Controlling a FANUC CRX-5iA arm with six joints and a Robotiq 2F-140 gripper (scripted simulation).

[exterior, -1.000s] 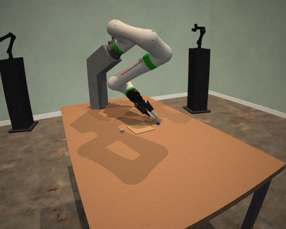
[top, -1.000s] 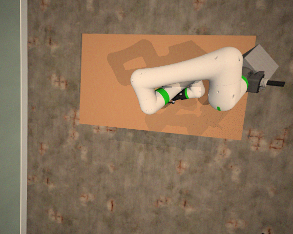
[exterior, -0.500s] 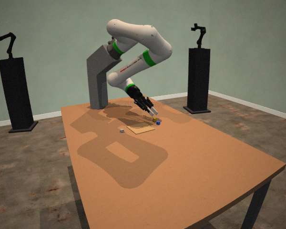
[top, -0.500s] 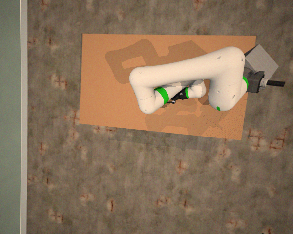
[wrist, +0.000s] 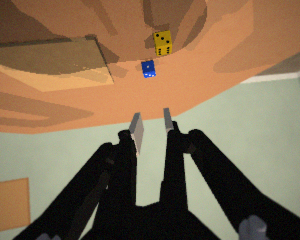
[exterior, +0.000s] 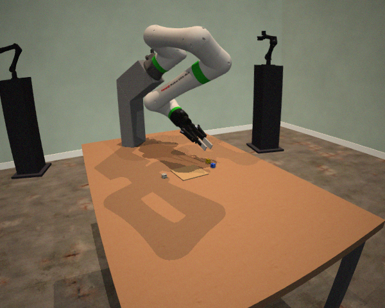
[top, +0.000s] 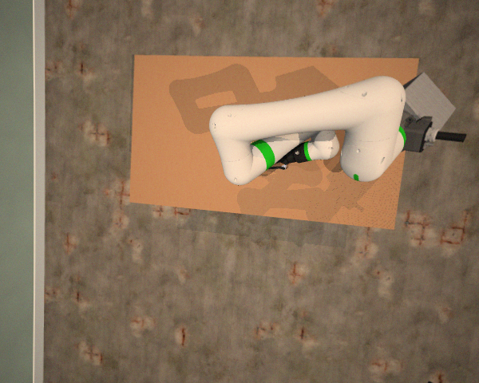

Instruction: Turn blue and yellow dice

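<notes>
The blue die is 5 cm ahead of my hand, 3 cm to the left of it and 10 cm below it. Round my hand: yellow die: 2 cm behind, 2 cm to the left, 10 cm below; white die: 12 cm ahead, 23 cm to the right, 10 cm below; tan mat: 9 cm ahead, 10 cm to the right, 11 cm below.
</notes>
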